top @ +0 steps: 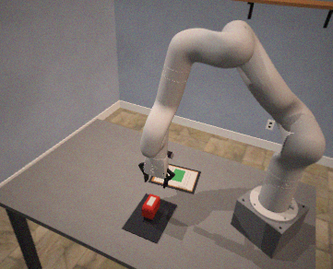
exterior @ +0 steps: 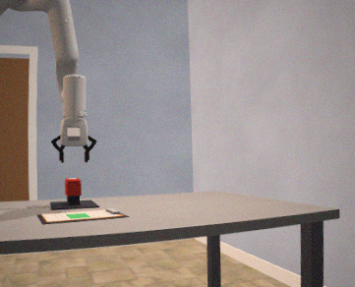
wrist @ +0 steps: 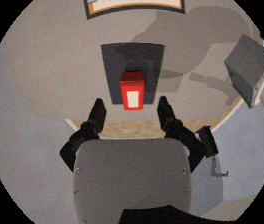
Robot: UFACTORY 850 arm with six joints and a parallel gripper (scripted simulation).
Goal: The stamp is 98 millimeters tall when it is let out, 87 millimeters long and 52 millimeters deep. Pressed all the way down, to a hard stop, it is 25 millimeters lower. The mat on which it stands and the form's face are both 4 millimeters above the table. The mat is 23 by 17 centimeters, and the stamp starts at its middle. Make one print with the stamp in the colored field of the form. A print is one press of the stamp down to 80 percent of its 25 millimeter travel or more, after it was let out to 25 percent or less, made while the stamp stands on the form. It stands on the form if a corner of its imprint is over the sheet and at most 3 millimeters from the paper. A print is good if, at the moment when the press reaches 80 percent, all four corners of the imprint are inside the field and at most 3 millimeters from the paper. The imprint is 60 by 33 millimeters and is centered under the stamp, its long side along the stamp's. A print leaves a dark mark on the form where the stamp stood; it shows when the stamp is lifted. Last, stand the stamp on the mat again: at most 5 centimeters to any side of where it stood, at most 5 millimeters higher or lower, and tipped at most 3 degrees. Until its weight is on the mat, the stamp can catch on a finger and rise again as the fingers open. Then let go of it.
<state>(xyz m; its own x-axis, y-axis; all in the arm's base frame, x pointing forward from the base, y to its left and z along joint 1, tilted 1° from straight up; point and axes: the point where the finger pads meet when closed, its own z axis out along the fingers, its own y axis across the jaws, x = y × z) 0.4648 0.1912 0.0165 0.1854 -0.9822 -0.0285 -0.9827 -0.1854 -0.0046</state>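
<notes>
My hand is 1 cm past the red stamp, 5 cm to the right of it and 12 cm above it. From my hand the other things lie so: form: 5 cm ahead, 25 cm to the right, 17 cm below; then mat: 1 cm behind, 5 cm to the left, 17 cm below.
</notes>
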